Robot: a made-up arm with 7 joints. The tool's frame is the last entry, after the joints. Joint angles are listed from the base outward. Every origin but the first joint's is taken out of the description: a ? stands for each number. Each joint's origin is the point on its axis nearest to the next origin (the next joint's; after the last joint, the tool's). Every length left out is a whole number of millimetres.
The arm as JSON. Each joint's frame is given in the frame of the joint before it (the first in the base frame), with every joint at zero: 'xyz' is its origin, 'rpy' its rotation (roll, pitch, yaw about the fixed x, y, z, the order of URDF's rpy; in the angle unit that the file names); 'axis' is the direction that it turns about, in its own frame. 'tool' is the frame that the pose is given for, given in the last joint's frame.
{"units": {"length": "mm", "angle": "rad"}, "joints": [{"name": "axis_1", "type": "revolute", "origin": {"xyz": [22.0, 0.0, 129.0], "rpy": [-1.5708, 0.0, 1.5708]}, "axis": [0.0, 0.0, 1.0]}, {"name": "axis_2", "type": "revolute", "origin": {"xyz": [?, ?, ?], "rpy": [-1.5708, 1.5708, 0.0]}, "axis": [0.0, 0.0, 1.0]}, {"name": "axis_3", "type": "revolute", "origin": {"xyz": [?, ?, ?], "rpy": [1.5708, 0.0, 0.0]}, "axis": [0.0, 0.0, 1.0]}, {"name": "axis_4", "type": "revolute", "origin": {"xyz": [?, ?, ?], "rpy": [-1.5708, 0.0, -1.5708]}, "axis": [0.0, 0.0, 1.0]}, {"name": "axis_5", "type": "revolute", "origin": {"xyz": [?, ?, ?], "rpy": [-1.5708, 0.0, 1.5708]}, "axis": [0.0, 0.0, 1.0]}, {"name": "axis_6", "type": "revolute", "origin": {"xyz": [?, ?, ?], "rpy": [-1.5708, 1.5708, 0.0]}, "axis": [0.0, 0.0, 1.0]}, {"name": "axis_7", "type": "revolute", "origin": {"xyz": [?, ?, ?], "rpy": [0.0, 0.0, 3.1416]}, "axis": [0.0, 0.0, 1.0]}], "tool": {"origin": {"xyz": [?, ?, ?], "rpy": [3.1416, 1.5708, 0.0]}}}
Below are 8 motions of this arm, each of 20 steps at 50 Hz.
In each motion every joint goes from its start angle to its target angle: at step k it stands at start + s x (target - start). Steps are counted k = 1, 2, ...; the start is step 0. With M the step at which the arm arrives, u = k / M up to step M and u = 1 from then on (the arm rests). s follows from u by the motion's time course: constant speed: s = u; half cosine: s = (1 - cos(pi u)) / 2; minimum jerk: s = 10 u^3 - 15 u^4 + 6 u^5.
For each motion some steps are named. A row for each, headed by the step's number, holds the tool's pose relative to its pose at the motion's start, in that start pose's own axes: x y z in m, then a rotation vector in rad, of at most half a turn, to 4 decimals.
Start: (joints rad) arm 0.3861 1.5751 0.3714 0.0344 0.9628 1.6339 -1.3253
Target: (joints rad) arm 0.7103 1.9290 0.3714 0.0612 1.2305 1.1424 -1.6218
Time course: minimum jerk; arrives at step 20
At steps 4, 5, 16, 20:
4: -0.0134 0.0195 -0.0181 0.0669 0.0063 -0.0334
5: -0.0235 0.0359 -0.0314 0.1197 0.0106 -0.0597
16: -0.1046 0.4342 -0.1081 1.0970 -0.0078 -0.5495
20: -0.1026 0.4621 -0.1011 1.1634 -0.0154 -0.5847

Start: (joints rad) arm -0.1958 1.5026 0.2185 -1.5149 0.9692 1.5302 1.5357
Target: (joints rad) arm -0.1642 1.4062 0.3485 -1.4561 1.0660 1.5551 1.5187
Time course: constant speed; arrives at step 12
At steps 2, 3, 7, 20:
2: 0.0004 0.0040 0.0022 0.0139 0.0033 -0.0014
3: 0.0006 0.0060 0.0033 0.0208 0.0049 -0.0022
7: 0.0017 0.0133 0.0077 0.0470 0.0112 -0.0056
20: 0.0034 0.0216 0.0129 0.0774 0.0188 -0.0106

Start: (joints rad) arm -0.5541 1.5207 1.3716 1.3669 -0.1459 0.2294 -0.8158
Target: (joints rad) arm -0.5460 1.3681 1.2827 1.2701 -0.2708 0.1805 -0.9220
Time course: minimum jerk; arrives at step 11
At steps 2, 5, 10, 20:
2: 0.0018 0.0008 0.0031 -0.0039 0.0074 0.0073
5: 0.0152 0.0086 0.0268 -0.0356 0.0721 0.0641
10: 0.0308 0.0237 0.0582 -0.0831 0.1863 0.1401
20: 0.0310 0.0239 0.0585 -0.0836 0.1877 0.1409

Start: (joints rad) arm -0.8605 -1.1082 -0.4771 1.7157 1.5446 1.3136 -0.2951
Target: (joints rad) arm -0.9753 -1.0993 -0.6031 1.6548 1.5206 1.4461 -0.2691
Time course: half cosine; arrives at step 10
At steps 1, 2, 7, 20:
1: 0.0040 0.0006 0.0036 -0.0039 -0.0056 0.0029
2: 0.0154 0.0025 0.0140 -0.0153 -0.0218 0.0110
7: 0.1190 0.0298 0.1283 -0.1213 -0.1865 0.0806
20: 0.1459 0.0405 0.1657 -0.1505 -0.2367 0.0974

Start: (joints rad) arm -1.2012 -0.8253 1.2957 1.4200 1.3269 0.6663 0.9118
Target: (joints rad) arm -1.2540 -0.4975 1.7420 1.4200 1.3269 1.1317 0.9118
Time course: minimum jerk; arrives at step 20
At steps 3, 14, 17, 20:
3: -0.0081 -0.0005 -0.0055 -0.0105 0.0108 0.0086
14: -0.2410 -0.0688 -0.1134 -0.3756 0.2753 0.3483
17: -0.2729 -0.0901 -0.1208 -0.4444 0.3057 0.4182
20: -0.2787 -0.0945 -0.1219 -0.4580 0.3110 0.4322

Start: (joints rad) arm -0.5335 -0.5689 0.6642 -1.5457 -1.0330 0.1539 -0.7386
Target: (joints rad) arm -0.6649 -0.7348 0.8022 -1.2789 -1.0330 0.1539 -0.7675
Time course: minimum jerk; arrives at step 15
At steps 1, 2, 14, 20:
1: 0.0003 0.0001 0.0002 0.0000 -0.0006 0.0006
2: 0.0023 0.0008 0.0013 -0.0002 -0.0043 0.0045
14: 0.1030 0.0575 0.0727 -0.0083 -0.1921 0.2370
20: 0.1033 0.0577 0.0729 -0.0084 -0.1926 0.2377

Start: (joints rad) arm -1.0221 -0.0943 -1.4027 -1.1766 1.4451 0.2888 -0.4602
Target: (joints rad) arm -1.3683 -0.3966 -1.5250 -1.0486 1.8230 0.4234 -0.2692
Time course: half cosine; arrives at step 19
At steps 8, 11, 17, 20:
8: -0.1927 -0.0625 0.0728 -0.1872 0.1557 -0.2665
11: -0.3265 -0.0713 0.1444 -0.3169 0.2667 -0.4385
17: -0.5131 -0.0304 0.2747 -0.5067 0.4398 -0.6815
20: -0.5267 -0.0244 0.2859 -0.5214 0.4540 -0.7002

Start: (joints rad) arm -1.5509 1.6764 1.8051 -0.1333 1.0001 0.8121 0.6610
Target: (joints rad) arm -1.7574 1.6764 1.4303 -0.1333 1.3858 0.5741 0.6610
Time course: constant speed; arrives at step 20
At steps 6, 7, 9, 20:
6: -0.0668 0.0644 -0.0077 0.1151 0.1246 -0.0403
7: -0.0778 0.0756 -0.0076 0.1344 0.1452 -0.0474
9: -0.0997 0.0983 -0.0064 0.1733 0.1862 -0.0621
20: -0.2131 0.2281 0.0274 0.3892 0.4081 -0.1520

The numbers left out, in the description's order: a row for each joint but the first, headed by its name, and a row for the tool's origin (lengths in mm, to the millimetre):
axis_2: 114.0 228.0 0.0
axis_3: 153.0 -21.0 0.0
axis_4: -44.0 172.0 0.0
axis_5: -2.0 119.0 0.0
axis_6: 185.0 -198.0 0.0
axis_7: -172.0 15.0 0.0
tool: 267.0 107.0 0.0

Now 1 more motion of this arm.
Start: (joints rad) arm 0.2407 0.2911 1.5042 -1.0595 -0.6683 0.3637 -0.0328
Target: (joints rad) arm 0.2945 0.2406 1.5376 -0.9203 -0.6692 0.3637 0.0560
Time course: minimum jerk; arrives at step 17
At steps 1, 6, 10, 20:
1: 0.0000 0.0000 -0.0001 0.0000 0.0000 0.0000
6: -0.0006 0.0056 -0.0083 0.0024 -0.0023 -0.0028
10: -0.0022 0.0159 -0.0228 0.0070 -0.0059 -0.0086
20: -0.0040 0.0246 -0.0341 0.0109 -0.0082 -0.0141

